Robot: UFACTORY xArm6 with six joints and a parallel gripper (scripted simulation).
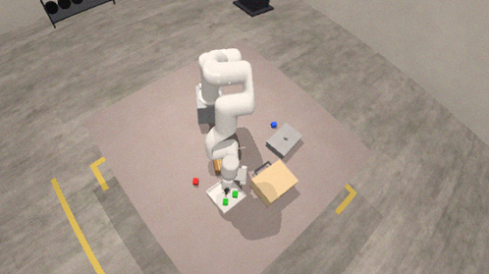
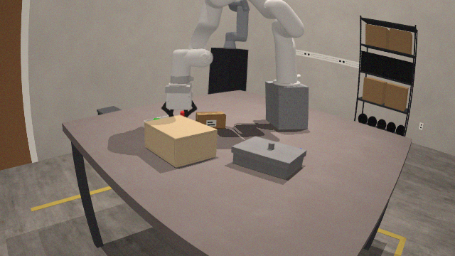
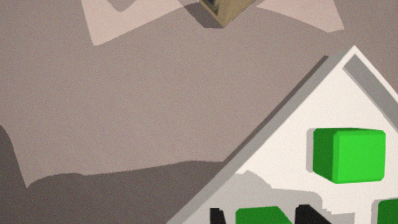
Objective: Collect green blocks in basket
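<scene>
Now: hand 30 mm short of the white basket, 30 mm to the left of it and 20 mm above it. The rest, counted from my hand: metal box (10 mm behind, 430 mm to the left, 10 mm below); light wooden cabinet (140 mm ahead, 190 mm to the left, 10 mm above); grey metal lid (10 mm behind, 430 mm to the left, 20 mm above).
</scene>
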